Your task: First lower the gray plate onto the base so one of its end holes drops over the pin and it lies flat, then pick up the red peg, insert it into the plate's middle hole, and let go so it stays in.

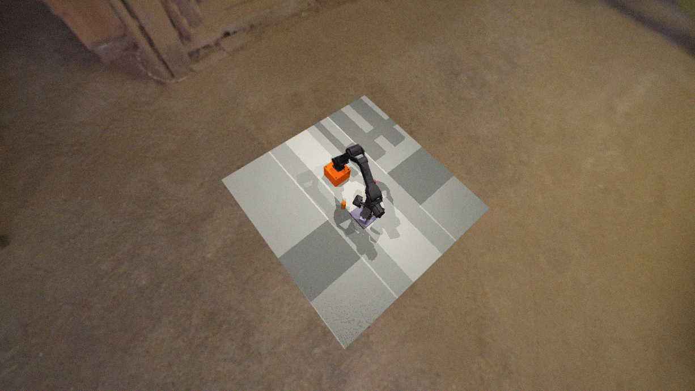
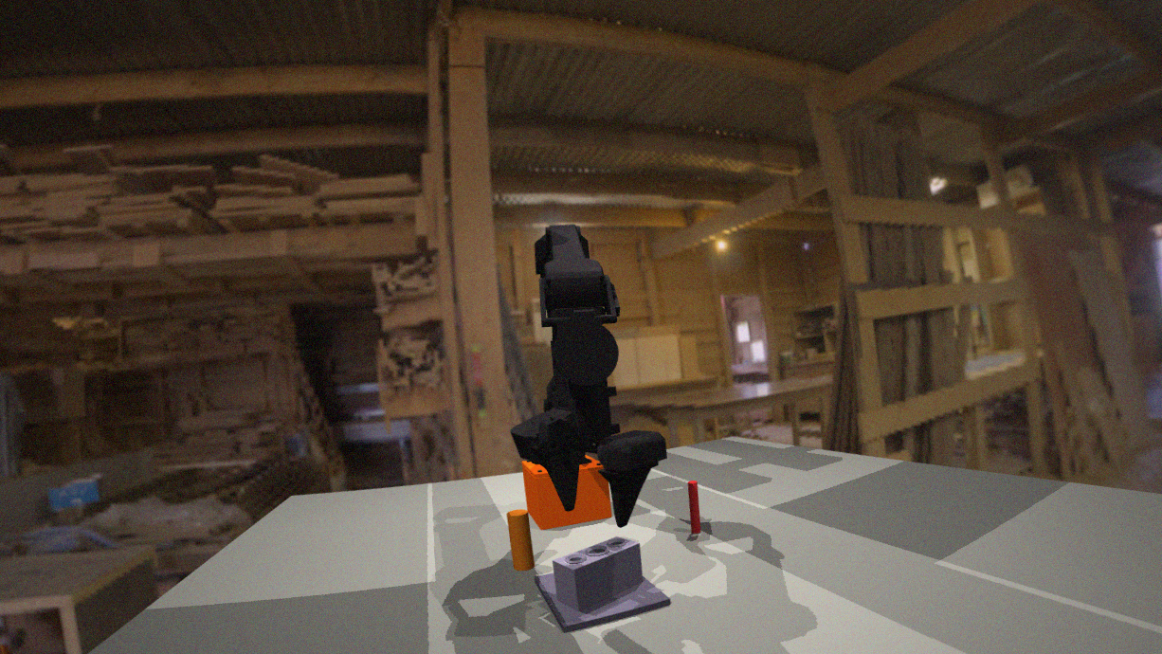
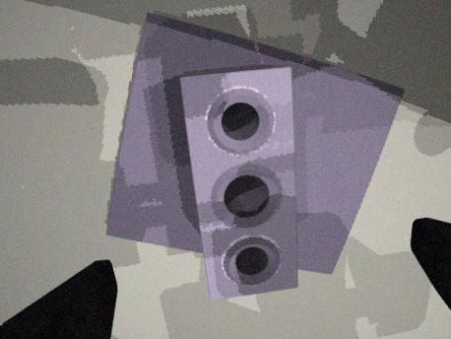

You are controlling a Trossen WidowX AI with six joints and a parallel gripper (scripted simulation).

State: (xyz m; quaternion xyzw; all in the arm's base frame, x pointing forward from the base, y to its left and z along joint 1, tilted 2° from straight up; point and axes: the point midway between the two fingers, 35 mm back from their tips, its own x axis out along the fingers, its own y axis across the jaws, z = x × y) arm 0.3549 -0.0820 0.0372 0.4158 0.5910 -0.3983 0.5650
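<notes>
The gray plate lies 50 mm below my gripper tip. Round my gripper tip: orange cylinder (140 mm behind, 60 mm to the right, 60 mm below); purple-gray base (10 mm behind, 10 mm to the left, 90 mm below); red peg (120 mm behind, 200 mm to the left, 60 mm below).
</notes>
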